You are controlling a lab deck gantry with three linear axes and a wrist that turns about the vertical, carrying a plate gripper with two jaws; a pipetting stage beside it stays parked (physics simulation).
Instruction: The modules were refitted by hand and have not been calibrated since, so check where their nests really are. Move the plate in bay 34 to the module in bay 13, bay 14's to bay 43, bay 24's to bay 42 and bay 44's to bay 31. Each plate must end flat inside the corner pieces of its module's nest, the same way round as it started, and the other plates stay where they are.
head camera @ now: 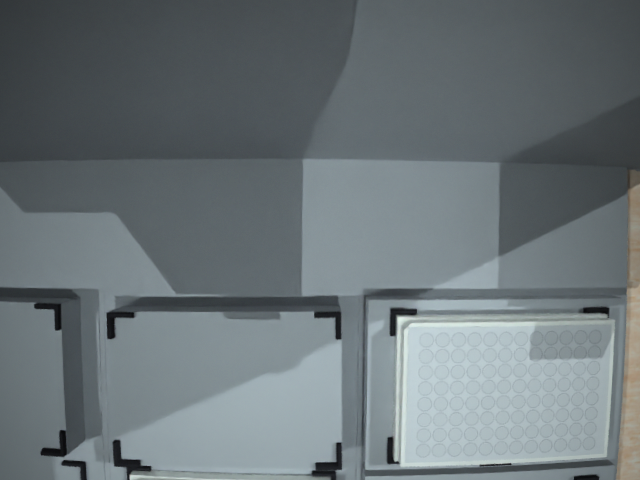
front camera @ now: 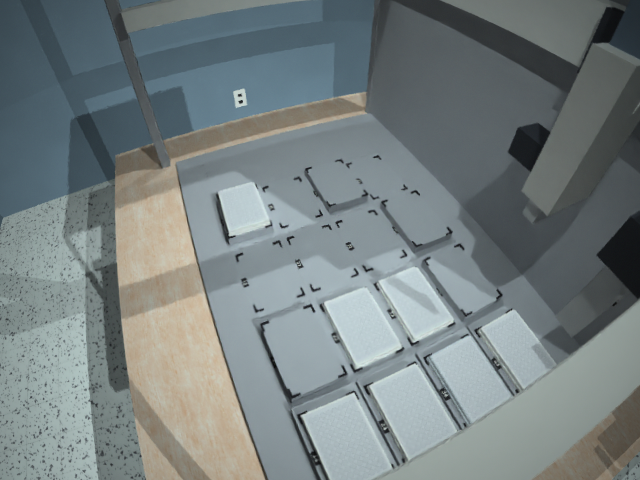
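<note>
White plates stand in bay 14, bay 24, bay 34 and bay 44, in the row nearest the front camera. The raised grey module in bay 13 carries no plate. The module in bay 43 is bare between its black corner pieces. The module in bay 42 is bare, cut by the left edge of the head view. The module in bay 31 is bare too. My gripper's jaws do not show in either view.
Other plates stand in bay 23, bay 33 and bay 11. A pale upright column hangs at the right, beside a dark block. A pale beam crosses the lower right corner.
</note>
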